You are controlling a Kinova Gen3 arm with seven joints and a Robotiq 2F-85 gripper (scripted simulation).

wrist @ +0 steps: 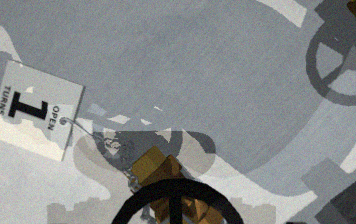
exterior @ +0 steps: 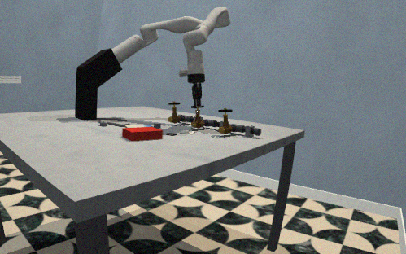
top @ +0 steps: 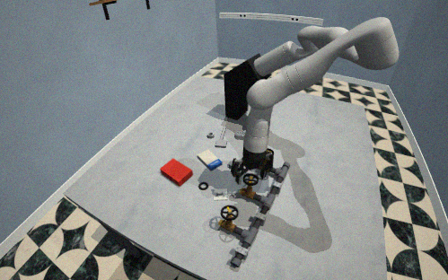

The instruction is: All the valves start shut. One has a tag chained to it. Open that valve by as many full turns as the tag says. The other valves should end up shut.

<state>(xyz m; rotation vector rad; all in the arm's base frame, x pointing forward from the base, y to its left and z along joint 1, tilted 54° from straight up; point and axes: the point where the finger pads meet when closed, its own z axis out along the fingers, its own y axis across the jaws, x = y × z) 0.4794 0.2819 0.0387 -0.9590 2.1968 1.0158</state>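
The white tag lies 50 mm ahead of my hand, 90 mm to the right of it and 100 mm below it. The rest, counted from my hand: red box 60 mm ahead, 320 mm to the right, 80 mm below; then small grey cylinder 100 mm behind, 140 mm to the right, 90 mm below; then white-and-blue box 80 mm behind, 240 mm to the right, 90 mm below.
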